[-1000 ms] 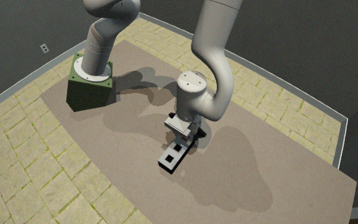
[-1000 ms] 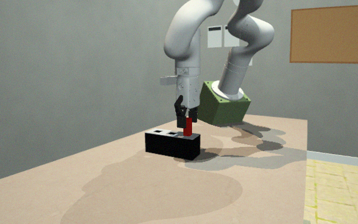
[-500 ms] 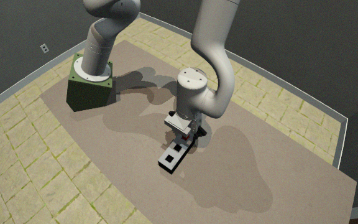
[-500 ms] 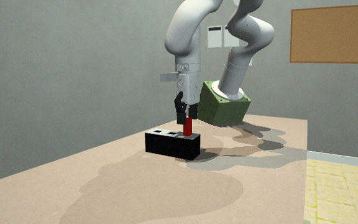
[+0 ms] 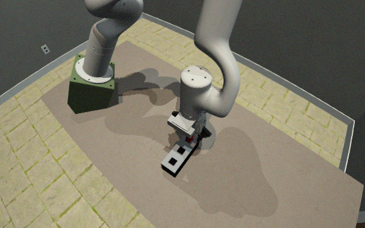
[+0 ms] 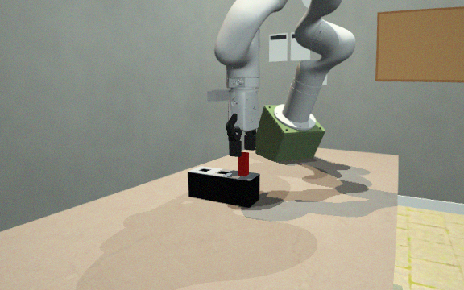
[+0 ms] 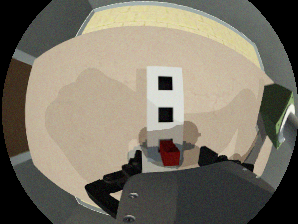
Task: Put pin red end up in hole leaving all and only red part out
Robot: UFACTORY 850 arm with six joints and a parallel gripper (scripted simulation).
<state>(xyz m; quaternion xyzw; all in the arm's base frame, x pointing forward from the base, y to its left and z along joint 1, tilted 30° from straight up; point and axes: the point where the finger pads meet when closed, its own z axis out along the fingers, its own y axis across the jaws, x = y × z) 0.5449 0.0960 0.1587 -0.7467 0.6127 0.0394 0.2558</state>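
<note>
Now: hand 40 mm above the pin. From my hand the other things lie so: black block 20 mm ahead, 60 mm to the right, 110 mm below.
</note>
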